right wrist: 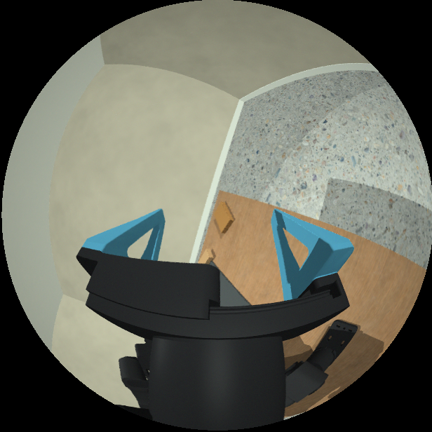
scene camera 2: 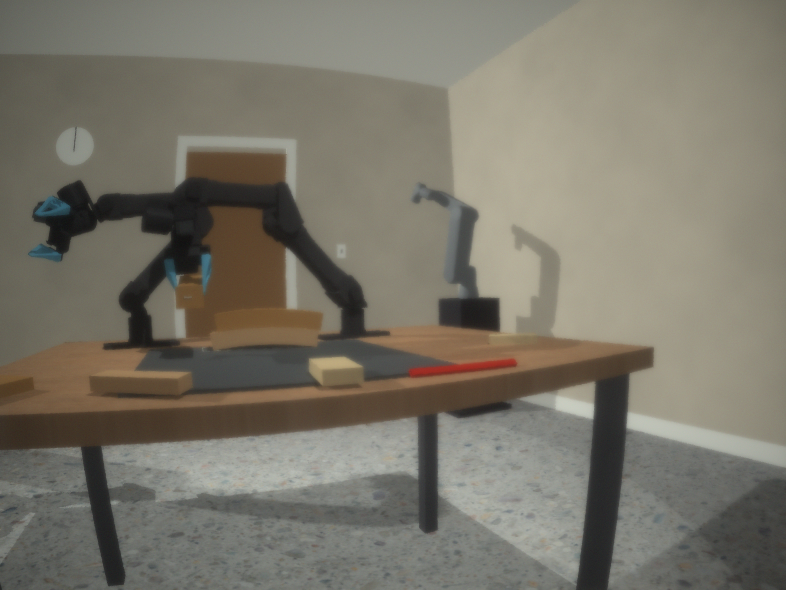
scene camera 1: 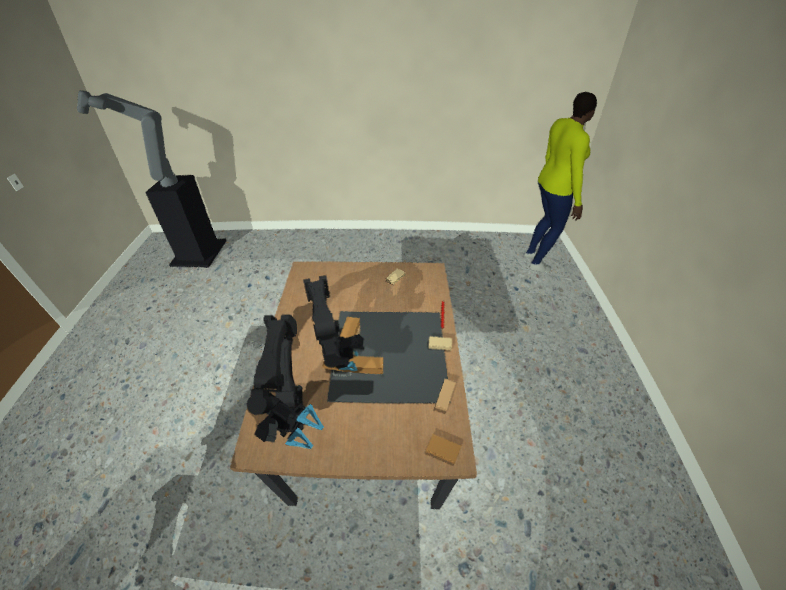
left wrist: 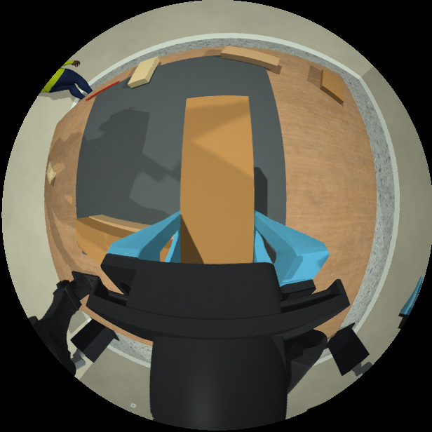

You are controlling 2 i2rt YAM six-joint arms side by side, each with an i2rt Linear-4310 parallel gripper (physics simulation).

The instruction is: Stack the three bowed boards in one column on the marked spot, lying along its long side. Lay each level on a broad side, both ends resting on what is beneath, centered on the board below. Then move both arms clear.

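Frame: origin at the left arm's base, x back, y up, z left, level; centimetres.
Seen in the pictures: left gripper, fingertip midpoint: (scene camera 1: 356,364); right gripper, fingertip midpoint: (scene camera 2: 32,235) (scene camera 1: 317,438); left arm's base, link origin: (scene camera 2: 353,337); right arm's base, link origin: (scene camera 2: 141,346) (scene camera 1: 294,408).
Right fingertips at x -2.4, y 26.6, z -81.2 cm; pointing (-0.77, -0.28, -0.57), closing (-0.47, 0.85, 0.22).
Note:
Offsets run from my right fingertips to a thing's top centre. "spot": to the spot under its first point. Level surfaces: height alone.
The left gripper (scene camera 1: 349,366) (scene camera 2: 188,285) (left wrist: 217,215) is shut on an orange bowed board @(dx -13.0, dy -9.6, dz +35.1 cm) (scene camera 1: 371,364) (scene camera 2: 189,296) (left wrist: 217,165), held level above the dark mat @(dy -26.0 cm) (scene camera 1: 406,381) by its long sides. Two bowed boards appear stacked at the mat's far side in scene camera 2: an orange upper board @(dx -10.7, dy -17.5, dz +52.7 cm) (scene camera 2: 269,318) on a lighter lower board @(dx -10.9, dy -21.4, dz +51.5 cm) (scene camera 2: 263,337), both arched upward. This stack @(spot: dx -12.7, dy -17.6, dz +58.0 cm) (scene camera 1: 350,326) (left wrist: 92,237) is partly hidden by the left arm in scene camera 1. Small white marks @(spot: dx -6.8, dy -26.1, dz +38.8 cm) (scene camera 1: 341,374) show near its end; the marked spot's outline is unclear. The right gripper (scene camera 1: 316,438) (scene camera 2: 33,233) (right wrist: 218,211) is open and empty, raised above the table.
A pale block @(dx -52.6, dy -23.9, dz +48.5 cm) (scene camera 1: 440,342) (scene camera 2: 335,370) and a red rod @(dx -58.6, dy -25.4, dz +67.0 cm) (scene camera 1: 442,315) (scene camera 2: 463,367) lie near the table's edge. A tan bar @(dx -48.3, dy -24.0, dz +22.2 cm) (scene camera 1: 445,395) (scene camera 2: 139,382), an orange block @(dx -42.1, dy -24.8, dz +0.4 cm) (scene camera 1: 443,447) and another pale block @(dx -39.7, dy -24.7, dz +98.1 cm) (scene camera 1: 394,276) lie outside the mat. A person (scene camera 1: 561,158) stands beyond the table.

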